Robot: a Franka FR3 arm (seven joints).
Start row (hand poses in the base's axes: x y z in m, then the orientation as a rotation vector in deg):
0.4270, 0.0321, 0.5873, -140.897, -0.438, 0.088
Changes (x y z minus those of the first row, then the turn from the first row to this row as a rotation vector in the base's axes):
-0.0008, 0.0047, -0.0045, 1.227, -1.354, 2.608
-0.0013, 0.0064, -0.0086, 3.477, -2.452, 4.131
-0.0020, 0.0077, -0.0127, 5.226, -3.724, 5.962
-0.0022, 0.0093, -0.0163, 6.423, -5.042, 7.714
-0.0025, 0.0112, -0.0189, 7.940, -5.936, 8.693
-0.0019, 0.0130, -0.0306, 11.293, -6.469, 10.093
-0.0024, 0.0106, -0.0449, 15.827, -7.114, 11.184
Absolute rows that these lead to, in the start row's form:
0.4262, 0.0368, 0.5828, -139.626, -4.216, -0.441
0.4257, 0.0385, 0.5787, -137.310, -6.499, -1.121
0.4250, 0.0398, 0.5746, -135.443, -9.202, -1.868
0.4248, 0.0414, 0.5710, -134.090, -11.817, -2.697
0.4245, 0.0433, 0.5684, -132.463, -13.290, -3.337
0.4251, 0.0451, 0.5567, -128.974, -14.983, -3.347
0.4246, 0.0427, 0.5424, -124.318, -16.244, -3.602

